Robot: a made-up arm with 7 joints.
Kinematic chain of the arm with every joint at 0, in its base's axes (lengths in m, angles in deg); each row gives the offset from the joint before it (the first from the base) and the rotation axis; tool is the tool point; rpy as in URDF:
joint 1: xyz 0 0 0.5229 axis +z
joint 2: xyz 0 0 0 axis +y
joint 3: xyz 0 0 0.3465 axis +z
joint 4: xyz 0.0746 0 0 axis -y
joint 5: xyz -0.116 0 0.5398 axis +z
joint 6: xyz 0 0 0 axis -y
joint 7: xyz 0.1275 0 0 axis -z
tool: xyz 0 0 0 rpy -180 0 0
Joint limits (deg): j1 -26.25..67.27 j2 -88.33..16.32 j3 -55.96..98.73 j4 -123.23..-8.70 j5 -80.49..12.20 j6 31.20..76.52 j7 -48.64..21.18
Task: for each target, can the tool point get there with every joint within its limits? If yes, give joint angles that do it. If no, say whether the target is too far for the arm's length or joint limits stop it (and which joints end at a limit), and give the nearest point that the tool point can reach.
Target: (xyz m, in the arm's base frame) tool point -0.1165 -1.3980 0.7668
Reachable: no: too far | nearest point -0.1098 -1.0016 0.7088 | short by 0.401 m
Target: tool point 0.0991 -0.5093 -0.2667
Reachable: no: joint limits stop it (at a limit: joint 1, joint 2, joint 4) | nearest point 0.2470 -0.5373 0.4101 | short by 0.693 m
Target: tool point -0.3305 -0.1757 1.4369
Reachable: yes | joints 43.13 -44.51 17.27 -33.66 -15.64 53.60 -19.85
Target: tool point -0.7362 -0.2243 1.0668
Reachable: yes | joints 50.52 -71.67 58.32 -49.29 -28.05 42.46 -22.50
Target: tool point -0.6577 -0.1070 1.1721
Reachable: yes | joints 51.75 -66.88 48.06 -59.16 0.23 51.89 2.18
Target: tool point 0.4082 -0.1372 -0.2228
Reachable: no: joint limits stop it (at a limit: joint 2, joint 4) | nearest point 0.5470 -0.1839 0.3751 | short by 0.616 m
